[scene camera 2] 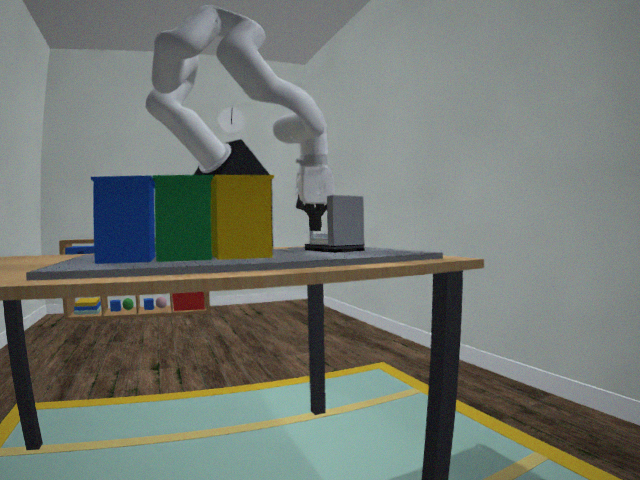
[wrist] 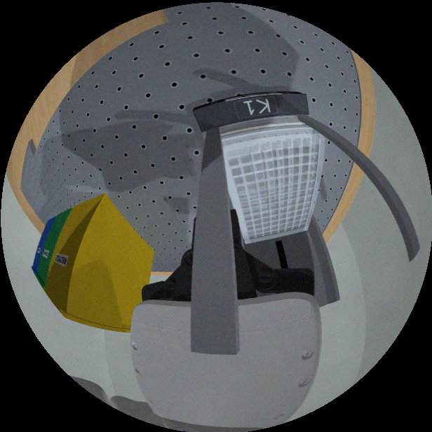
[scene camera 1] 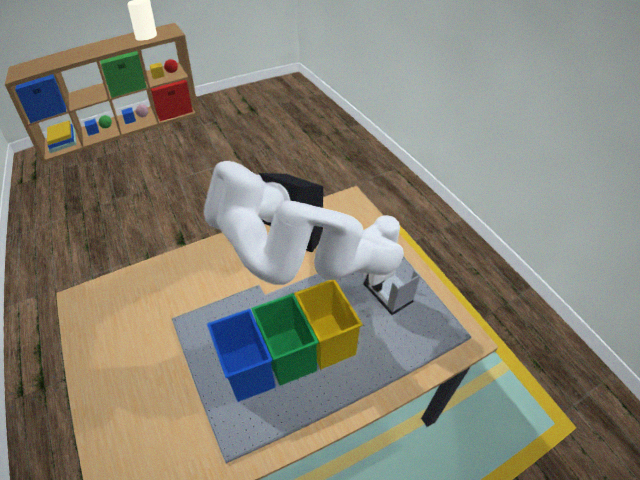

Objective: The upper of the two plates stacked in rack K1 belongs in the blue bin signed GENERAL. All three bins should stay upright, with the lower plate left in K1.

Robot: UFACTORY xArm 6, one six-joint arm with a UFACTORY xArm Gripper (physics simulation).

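Places are measured from the arm's base along level axes (x ahead, y left, z up), in metres.
Where they show: gripper, between the fingertips: (scene camera 2: 315,230) (scene camera 1: 376,288); arm's base, origin of its link: (scene camera 2: 215,158) (scene camera 1: 272,202).
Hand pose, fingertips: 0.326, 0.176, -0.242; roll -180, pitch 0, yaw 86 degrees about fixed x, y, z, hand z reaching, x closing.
Things, the pixels of their centre, and the offset from my fingertips, as dx, dy, dz. Level surfaces: height alone.
- Rack K1, middle of its body: (scene camera 2: 333,224) (scene camera 1: 390,280) +0.010, +0.051, +0.017
- blue bin, middle of its body: (scene camera 2: 126,220) (scene camera 1: 243,357) -0.026, -0.491, +0.035
- green bin, middle of its body: (scene camera 2: 182,219) (scene camera 1: 285,341) +0.002, -0.361, +0.035
- yellow bin, middle of its body: (scene camera 2: 238,218) (scene camera 1: 327,325) +0.030, -0.231, +0.035
- perforated board, height of its surface: dz -0.055
- wooden table, height of its surface: dz -0.068
Rack K1 (scene camera 1: 404,292) (scene camera 2: 345,219) (wrist: 222,118) stands at the right of the grey board. Clear gridded plates (scene camera 2: 318,239) (wrist: 275,185) lie flat in it; their stacked layers are hard to tell apart. My gripper (scene camera 1: 378,283) (scene camera 2: 315,226) (wrist: 216,208) is shut with nothing between its fingers. It points down at the rack, its tips low by the plates, beside their edge in the wrist view and partly hidden behind a grey rack post. The blue bin (scene camera 1: 253,384) (scene camera 2: 124,219) (wrist: 40,249) stands upright at the left of the bin row; its sign is too small to read.
The green bin (scene camera 1: 297,364) (scene camera 2: 183,217) and yellow bin (scene camera 1: 338,349) (scene camera 2: 242,217) (wrist: 110,250) stand upright beside the blue one, the yellow nearest the rack. Tall rack posts rise around the plates. The perforated board (scene camera 1: 413,335) lies on the wooden table (scene camera 1: 113,361).
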